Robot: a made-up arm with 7 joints.
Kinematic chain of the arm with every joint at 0, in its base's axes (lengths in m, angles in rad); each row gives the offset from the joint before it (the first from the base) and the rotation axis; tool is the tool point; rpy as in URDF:
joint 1: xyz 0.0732 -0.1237 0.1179 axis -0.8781 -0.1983 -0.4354
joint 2: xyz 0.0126 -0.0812 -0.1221 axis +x
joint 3: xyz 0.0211 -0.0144 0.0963 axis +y
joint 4: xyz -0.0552 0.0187 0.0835 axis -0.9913 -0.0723 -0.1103
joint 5: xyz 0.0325 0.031 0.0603 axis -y
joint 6: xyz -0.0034 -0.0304 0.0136 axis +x
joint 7: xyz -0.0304 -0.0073 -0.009 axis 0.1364 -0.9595 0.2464
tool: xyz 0.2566 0.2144 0.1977 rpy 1.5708 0 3.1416
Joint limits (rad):
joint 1: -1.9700..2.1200
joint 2: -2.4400..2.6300
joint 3: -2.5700..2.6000
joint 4: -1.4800..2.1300
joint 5: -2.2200..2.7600
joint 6: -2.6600..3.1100
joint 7: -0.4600..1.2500
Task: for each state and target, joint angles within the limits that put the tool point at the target. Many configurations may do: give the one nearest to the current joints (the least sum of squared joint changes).
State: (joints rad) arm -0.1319 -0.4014 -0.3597 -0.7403 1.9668 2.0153 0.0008
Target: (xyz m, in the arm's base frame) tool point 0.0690 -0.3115 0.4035
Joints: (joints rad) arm -0.0281 -0.9095 -0.2571 -0.6564 1.7644 2.3786 0.1536
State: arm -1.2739 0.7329 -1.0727 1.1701 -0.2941 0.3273 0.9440
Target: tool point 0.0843 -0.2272 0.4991
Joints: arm -0.9241 0.2720 -0.6753 1.1260 -0.5335 0.4195 0.9232
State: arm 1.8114 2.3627 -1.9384 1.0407 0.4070 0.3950 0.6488
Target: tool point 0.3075 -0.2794 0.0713
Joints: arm 2.1200 1.7503 -2.1096 0.8894 1.0711 0.7331 1.2354
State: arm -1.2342 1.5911 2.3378 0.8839 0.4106 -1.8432 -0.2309
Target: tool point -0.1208 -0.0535 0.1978
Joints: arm -1.3685 1.5136 2.4270 0.8819 0.4941 -1.9179 -0.4075
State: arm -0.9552 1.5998 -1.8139 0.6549 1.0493 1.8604 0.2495
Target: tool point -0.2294 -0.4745 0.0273
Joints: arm -0.9063 1.5881 -1.4619 0.9580 0.8619 1.7415 -0.1356
